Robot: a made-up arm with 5 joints. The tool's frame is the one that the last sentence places.
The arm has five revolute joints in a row. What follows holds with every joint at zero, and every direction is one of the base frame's.
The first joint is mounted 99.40 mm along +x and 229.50 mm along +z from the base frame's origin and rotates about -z.
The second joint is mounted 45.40 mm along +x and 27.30 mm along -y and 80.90 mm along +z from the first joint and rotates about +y.
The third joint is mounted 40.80 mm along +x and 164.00 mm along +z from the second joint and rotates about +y.
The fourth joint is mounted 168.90 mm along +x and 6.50 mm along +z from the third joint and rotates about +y.
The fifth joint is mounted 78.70 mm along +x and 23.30 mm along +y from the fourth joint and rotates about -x.
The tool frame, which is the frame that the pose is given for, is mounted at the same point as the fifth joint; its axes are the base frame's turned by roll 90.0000, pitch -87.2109 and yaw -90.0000 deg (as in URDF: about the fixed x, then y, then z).
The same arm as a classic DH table. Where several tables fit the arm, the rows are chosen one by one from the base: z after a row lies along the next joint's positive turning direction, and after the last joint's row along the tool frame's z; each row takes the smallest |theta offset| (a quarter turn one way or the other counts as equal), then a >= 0, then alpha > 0; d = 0 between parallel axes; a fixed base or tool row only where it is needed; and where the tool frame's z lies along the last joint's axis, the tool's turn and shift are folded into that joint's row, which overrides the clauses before.
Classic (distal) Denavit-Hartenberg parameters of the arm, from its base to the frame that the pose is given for. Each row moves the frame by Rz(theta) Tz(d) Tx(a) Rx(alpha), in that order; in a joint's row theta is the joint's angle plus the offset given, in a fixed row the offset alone. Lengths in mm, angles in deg.
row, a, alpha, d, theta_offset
base (fixed), 99.4, 180, 0, 0
joint 1, 45.4, 90, -310.4, 0
joint 2, 169, 0, 0, -76.03
joint 3, 169, 0, 0, 73.83
joint 4, 0, 90, -4, -87.8
joint 5, 0, 0, -78.7, -2.79

